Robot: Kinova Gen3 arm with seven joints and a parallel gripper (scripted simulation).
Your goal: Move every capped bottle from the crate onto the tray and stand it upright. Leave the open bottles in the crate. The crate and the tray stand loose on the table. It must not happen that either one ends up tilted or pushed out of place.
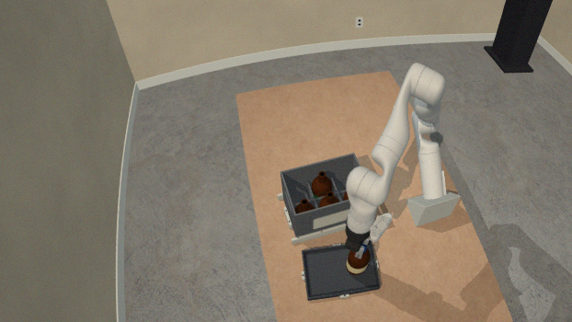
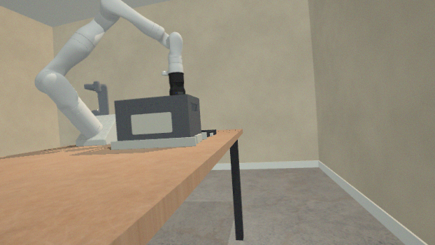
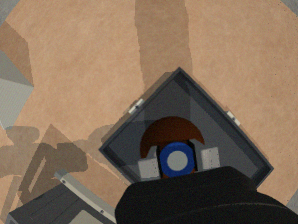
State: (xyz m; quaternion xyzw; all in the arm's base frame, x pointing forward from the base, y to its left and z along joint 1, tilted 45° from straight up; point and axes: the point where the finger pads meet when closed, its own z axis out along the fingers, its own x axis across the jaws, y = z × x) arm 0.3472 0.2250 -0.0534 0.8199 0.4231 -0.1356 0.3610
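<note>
Now: hand 5 cm short of the dark tray and 15 cm above it. From my hand the other things lie so: crate (6 cm ahead, 27 cm to the right, 8 cm below).
</note>
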